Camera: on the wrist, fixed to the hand. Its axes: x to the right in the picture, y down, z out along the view.
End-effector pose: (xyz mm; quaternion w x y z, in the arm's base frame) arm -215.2 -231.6 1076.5 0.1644 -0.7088 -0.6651 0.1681
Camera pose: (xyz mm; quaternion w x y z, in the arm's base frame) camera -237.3 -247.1 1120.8 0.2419 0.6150 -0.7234 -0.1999
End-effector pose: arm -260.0 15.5 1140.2 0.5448 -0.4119 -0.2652 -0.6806
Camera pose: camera -304.2 11.2 1113.3 0.6207 -0.3072 0.3921 0.6055
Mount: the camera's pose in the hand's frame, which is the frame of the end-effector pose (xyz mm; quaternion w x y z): -17.6 -38.9 -29.5 0.0514 0.0180 0.0803 -0.9953
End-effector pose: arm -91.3 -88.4 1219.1 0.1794 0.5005 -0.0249 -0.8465
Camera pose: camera -69.2 -42.2 1210.5 0.8404 -0.1217 -0.4961 0.1814
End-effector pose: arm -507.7 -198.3 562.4 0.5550 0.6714 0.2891 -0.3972
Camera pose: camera -542.8 -160.2 559.4 0.4021 0.2113 -0.7205 0.5240
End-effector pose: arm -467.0 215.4 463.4 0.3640 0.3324 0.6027 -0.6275
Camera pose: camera -491.9 246.2 496.9 0.6602 0.5258 -0.3797 0.3787
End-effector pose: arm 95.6 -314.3 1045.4 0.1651 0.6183 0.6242 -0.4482
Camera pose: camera 73.3 -296.3 1088.6 0.4988 0.5505 -0.6526 0.1489
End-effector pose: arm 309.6 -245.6 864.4 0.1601 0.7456 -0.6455 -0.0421
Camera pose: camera 351.6 -218.5 878.3 0.0047 0.6870 0.7210 -0.0900
